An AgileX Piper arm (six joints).
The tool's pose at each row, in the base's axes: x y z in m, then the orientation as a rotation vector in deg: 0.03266, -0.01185, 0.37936, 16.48, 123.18, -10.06; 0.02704, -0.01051, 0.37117, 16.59, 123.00, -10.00; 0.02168, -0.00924, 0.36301, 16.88, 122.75, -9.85; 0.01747, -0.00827, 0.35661, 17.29, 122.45, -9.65; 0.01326, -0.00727, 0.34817, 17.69, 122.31, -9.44; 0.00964, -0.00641, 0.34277, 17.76, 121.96, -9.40; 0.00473, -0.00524, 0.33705, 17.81, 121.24, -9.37; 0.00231, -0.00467, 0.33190, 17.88, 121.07, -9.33; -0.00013, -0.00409, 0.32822, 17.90, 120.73, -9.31
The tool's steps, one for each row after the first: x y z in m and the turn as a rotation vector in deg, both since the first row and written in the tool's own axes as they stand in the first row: 0.01002, -0.00010, -0.00021, 0.00, -0.16, 0.13; 0.01986, -0.00020, -0.00021, -0.01, -0.36, 0.43; 0.02759, -0.00030, -0.00021, 0.00, -0.59, 0.84; 0.03700, -0.00034, 0.00092, 0.01, -0.65, 1.22; 0.04356, -0.00041, 0.00086, 0.00, -0.99, 1.34; 0.05112, -0.00052, -0.00012, -0.02, -1.69, 1.49; 0.05678, -0.00054, 0.00070, -0.03, -1.84, 1.58; 0.06124, -0.00059, 0.00068, -0.04, -2.17, 1.65
